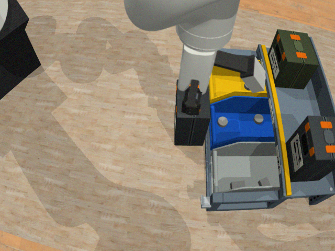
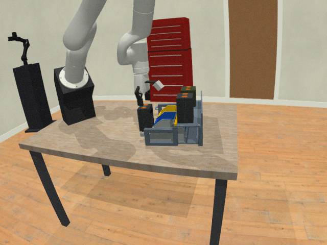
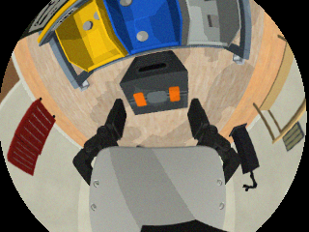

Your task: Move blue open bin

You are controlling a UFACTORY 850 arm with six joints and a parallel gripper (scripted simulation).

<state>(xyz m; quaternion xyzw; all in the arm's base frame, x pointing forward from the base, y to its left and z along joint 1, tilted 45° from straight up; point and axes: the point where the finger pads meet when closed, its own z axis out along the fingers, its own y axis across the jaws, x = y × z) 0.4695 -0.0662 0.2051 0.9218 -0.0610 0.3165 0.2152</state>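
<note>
The black case lies 90 mm below my hand. Also, from my hand: yellow bin 150 mm ahead, 90 mm to the left, 120 mm below; then grey bin 120 mm ahead, 130 mm to the right, 120 mm below; then blue open bin 130 mm ahead, 20 mm to the right, 120 mm below.
</note>
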